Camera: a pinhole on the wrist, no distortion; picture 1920 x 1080 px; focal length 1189.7 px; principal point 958.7 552.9 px. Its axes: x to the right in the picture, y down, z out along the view. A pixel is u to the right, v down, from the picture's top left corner.
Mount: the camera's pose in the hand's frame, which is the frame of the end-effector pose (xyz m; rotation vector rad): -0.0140 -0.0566 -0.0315 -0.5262 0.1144 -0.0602
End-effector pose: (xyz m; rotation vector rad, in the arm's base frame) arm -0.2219 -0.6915 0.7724 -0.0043 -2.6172 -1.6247
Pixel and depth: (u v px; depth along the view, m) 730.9 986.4 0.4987
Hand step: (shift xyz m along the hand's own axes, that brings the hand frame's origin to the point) -0.0416 0.3566 0.3139
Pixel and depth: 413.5 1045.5 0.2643
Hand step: -0.0982 0.1798 0.1515
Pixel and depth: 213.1 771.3 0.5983
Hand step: -0.3084 0.3683 0.4618
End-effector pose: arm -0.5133 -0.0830 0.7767 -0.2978 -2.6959 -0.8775
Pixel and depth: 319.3 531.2 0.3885
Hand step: -0.1730 0.1486 0.3251
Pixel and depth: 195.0 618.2 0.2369
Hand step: -0.1350 0.0857 0.1795
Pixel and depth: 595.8 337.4 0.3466
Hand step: -0.0775 0.0708 0.3076
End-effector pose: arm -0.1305 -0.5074 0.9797 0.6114 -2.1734 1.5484
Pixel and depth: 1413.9 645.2 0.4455
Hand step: 0.2114 0.1801 0.3176
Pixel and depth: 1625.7 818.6 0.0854
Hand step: 0.0446 -0.0018 0.0277
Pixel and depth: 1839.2 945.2 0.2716
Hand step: 0.2216 0.1384 0.1377
